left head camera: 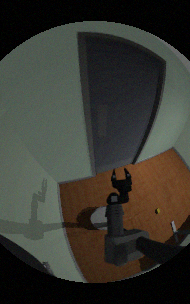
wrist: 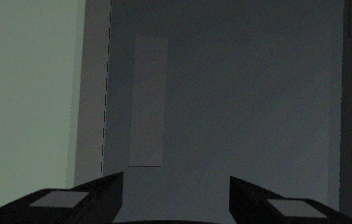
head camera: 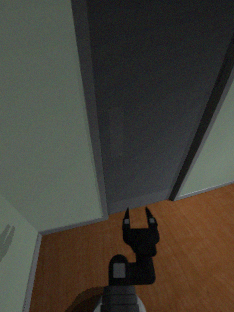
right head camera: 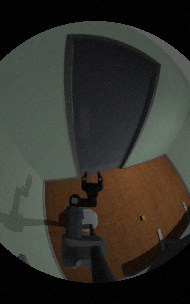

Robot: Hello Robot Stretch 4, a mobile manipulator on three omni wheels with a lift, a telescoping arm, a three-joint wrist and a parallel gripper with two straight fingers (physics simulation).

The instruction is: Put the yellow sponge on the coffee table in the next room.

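Note:
The yellow sponge [left head camera: 157,211] [right head camera: 142,217] is a small block on the wooden floor, to the right of the robot's base and apart from the gripper. My gripper [head camera: 137,212] [left head camera: 121,172] [right head camera: 92,176] [wrist: 176,190] is open with nothing between its fingers. It is held out in front of the dark doorway. The coffee table does not show in these views.
A dark grey door panel or doorway [head camera: 145,100] [left head camera: 120,105] [right head camera: 107,100] [wrist: 240,100] with a grey frame [head camera: 92,115] stands ahead. Pale green walls [head camera: 40,125] flank it, one close on the left. Pale table feet [left head camera: 174,226] [right head camera: 160,236] show at the right.

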